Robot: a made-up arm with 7 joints.
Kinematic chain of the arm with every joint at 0, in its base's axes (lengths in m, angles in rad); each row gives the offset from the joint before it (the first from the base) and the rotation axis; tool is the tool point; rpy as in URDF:
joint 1: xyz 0 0 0 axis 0.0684 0.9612 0.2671
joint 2: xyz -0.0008 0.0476 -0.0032 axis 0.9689 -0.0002 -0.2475
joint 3: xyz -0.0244 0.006 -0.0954 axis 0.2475 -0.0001 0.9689
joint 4: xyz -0.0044 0 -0.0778 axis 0.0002 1 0
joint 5: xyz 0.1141 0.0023 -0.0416 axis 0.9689 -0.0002 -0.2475
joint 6: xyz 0.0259 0 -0.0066 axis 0.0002 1 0
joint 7: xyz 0.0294 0 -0.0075 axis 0.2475 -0.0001 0.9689
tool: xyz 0 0 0 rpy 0 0.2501 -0.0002
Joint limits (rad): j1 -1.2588..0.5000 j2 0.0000..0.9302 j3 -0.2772..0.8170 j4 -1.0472..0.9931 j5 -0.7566..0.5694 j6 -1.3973..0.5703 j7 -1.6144..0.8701
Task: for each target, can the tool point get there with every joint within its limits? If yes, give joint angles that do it. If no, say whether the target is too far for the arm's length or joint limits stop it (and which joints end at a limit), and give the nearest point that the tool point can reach.
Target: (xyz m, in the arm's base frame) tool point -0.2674 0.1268 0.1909
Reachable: no: joint limits stop it (at a limit: joint 1, joint 2, joint 3, joint 4, joint 5) | nearest point 0.0249 0.1090 0.0925 | short by 0.309 m
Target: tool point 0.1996 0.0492 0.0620
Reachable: yes | joints -1.0251 0.6168 -0.0639 -0.4833 -0.3546 -0.4049 -0.3516
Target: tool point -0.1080 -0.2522 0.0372
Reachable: no: joint limits stop it (at a limit: joint 1, joint 2, joint 3, joint 4, joint 5) | nearest point 0.0736 -0.0100 0.0497 | short by 0.303 m
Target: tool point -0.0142 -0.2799 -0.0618
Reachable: no: joint limits stop it (at a limit: joint 1, joint 2, joint 3, joint 5, joint 6) | nearest point 0.1098 -0.0321 0.0523 | short by 0.300 m
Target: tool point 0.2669 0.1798 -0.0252
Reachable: yes | joints -0.8695 0.8393 0.0310 0.4898 -0.0992 -1.1313 -0.8707
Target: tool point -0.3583 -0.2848 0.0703
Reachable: no: too far | nearest point 0.0737 -0.0101 0.0513 | short by 0.512 m
